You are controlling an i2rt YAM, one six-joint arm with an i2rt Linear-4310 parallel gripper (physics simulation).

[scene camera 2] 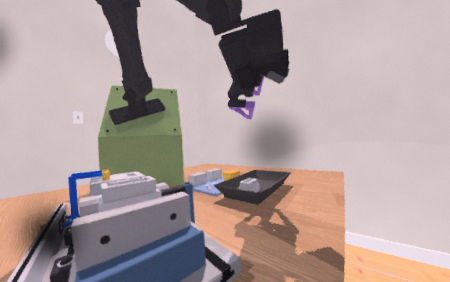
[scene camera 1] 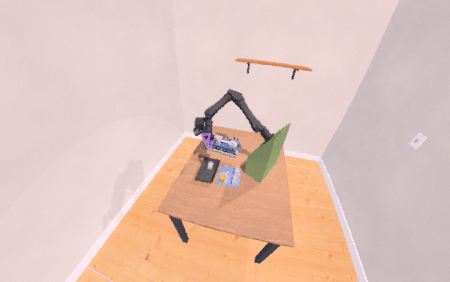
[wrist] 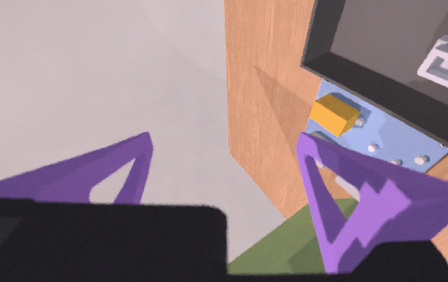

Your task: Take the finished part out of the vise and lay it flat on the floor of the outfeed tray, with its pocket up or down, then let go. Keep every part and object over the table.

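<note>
My gripper is open with its purple fingers wide apart and nothing between them. It hangs above the table beside the vise. In the second scene view, a light grey stepped part sits between the vise jaws; its lower portion is hidden by the near jaw. The black outfeed tray stands on the table, with a small light grey pocketed part inside it.
A blue plate beside the tray bears a yellow block and grey blocks. The green pedestal carries the arm. A blue bent bar rises beside the vise.
</note>
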